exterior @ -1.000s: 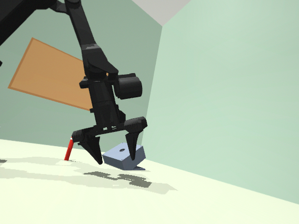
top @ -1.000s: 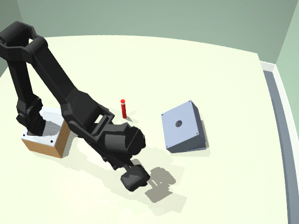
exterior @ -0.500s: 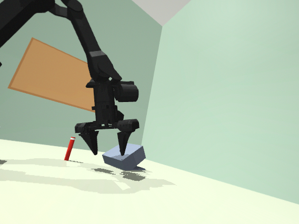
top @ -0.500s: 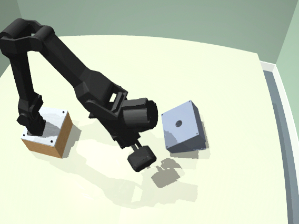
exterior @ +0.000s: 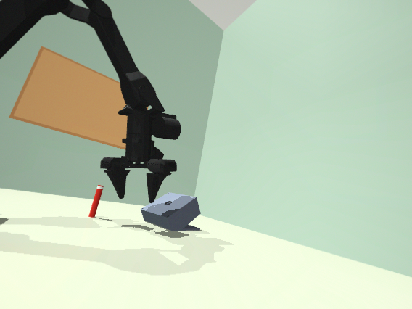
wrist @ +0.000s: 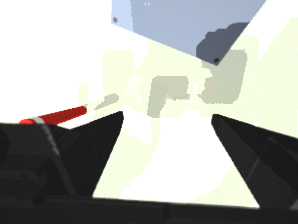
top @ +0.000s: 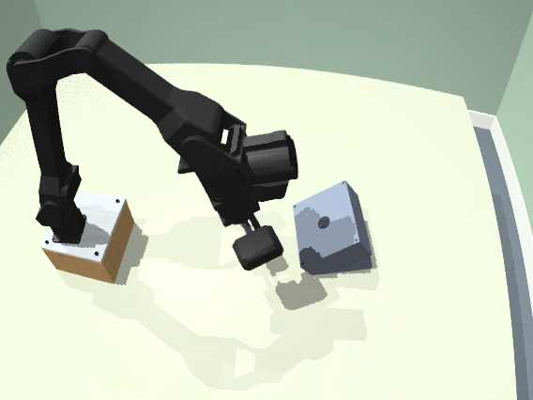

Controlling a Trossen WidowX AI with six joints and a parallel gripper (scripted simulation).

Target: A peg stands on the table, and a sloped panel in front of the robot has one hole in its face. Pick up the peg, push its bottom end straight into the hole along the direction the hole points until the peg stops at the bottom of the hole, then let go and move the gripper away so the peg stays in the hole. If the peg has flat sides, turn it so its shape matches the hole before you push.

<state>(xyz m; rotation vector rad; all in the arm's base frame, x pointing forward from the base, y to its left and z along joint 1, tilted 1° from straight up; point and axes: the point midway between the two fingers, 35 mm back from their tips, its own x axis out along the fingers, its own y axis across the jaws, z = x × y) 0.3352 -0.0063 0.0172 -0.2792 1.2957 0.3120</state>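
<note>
Right now my gripper tip is 5 cm past the red round peg and 11 cm to the right of it. Round my gripper tip: sloped panel (13 cm ahead, 3 cm to the left, 2 cm below).
</note>
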